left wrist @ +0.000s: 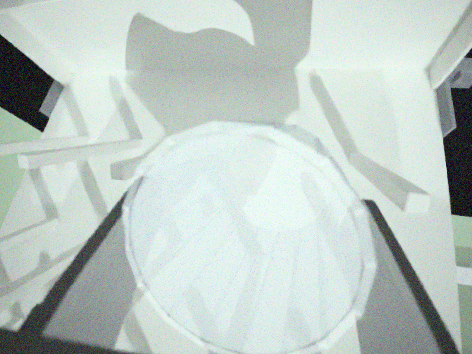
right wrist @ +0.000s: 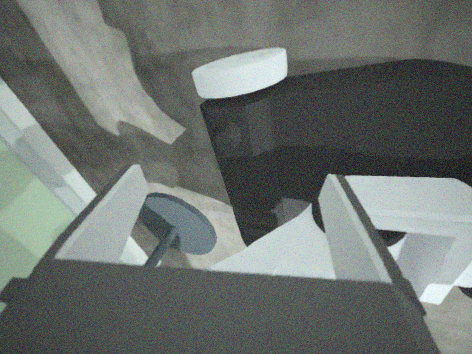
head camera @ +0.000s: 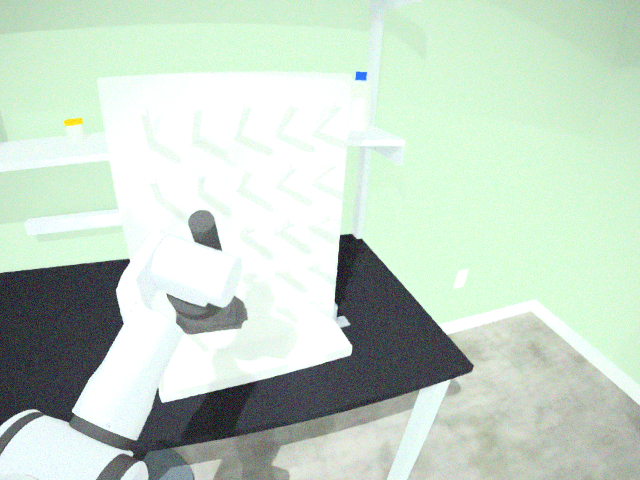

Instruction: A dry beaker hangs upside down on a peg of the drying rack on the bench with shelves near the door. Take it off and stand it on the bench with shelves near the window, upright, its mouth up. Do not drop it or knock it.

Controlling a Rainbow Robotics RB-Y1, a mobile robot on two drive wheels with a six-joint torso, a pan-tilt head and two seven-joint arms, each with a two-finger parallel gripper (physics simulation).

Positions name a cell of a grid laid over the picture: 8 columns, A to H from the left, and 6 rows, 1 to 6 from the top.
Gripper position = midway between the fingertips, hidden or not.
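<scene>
There is a clear beaker (left wrist: D4) here; in the right wrist view it is out of frame. As for my own grippers, I see the left gripper (head camera: C5), which I can also find at (left wrist: E4), and my right gripper (right wrist: D4).
</scene>
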